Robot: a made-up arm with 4 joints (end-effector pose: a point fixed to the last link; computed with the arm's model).
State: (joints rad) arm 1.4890 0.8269 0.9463 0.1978
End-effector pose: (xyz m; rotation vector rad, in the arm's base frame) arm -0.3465 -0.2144 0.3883 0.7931 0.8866 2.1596
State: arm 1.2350 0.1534 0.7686 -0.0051
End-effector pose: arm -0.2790 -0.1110 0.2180 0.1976 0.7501 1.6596
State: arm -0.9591 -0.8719 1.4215 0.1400
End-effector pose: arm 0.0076 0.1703 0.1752 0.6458 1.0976 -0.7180
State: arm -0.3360 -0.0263 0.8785 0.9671
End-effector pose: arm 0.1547 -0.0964 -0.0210 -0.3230 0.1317 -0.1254
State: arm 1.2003 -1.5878 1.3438 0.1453
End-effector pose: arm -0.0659 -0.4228 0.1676 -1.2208 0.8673 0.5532
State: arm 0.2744 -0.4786 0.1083 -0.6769
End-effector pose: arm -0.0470 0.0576 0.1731 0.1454 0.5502 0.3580
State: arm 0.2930 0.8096 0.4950 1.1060
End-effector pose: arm 0.2784 0.1676 0.1715 0.1960 -0.4095 0.1870
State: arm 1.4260 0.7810 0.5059 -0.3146
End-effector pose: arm -0.3065 -0.1705 0.4601 0.9258 1.0082 1.9596
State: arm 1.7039 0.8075 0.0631 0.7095
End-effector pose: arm -0.1868 0.1737 0.2090 0.5188 -0.1058 1.4257
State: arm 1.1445 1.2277 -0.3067 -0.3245
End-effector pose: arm -0.1691 0.1121 0.5425 1.3874 0.3337 1.1247
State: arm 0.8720 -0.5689 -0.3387 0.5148
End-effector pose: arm 0.4125 -0.1371 0.2218 -0.9306 -0.7847 0.4332
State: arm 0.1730 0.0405 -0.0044 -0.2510
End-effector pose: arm 0.0975 0.0971 0.1633 0.2351 0.1062 0.2759
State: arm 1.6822 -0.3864 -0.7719 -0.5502
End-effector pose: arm -0.0154 0.0648 0.1588 -0.0717 -0.4513 1.5270
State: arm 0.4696 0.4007 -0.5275 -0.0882
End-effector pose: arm 0.2283 0.1112 0.2347 0.2760 -0.3455 0.2236
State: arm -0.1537 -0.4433 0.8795 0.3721
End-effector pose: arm -0.0383 -0.0412 0.0236 -0.1574 0.5987 0.0516
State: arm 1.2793 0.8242 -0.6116 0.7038
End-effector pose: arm 0.2355 0.2053 0.2350 0.3089 -0.4987 0.4219
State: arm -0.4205 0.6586 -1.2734 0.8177
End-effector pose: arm 0.0658 -0.5766 0.3449 -0.8472 -0.6813 -1.7969
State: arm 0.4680 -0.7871 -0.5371 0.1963
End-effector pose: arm 0.3570 -0.2850 0.2403 -1.1240 -0.5538 0.1232
